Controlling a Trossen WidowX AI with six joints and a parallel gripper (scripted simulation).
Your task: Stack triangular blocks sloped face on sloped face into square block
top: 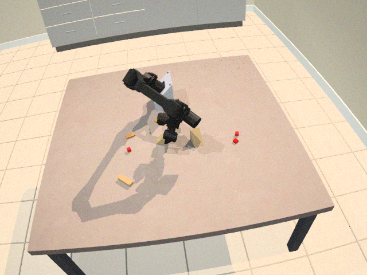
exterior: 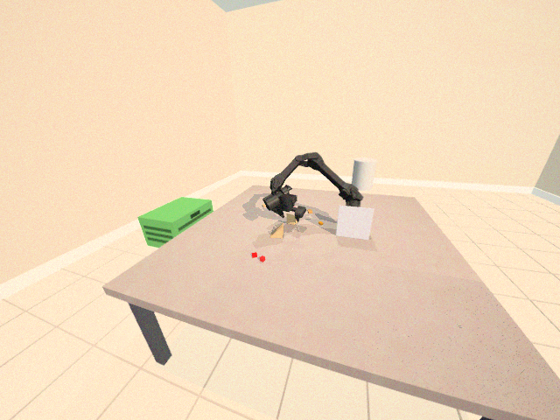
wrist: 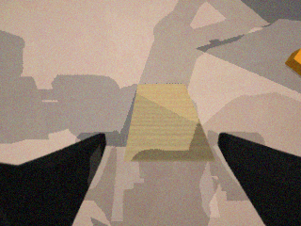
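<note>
Now: the tan flat block 70 mm behind my gripper tip, 190 mm to the right of it and 20 mm below it. Also, from my gripper tip: flat tan block 220 mm ahead, 200 mm to the right, 20 mm below.
</note>
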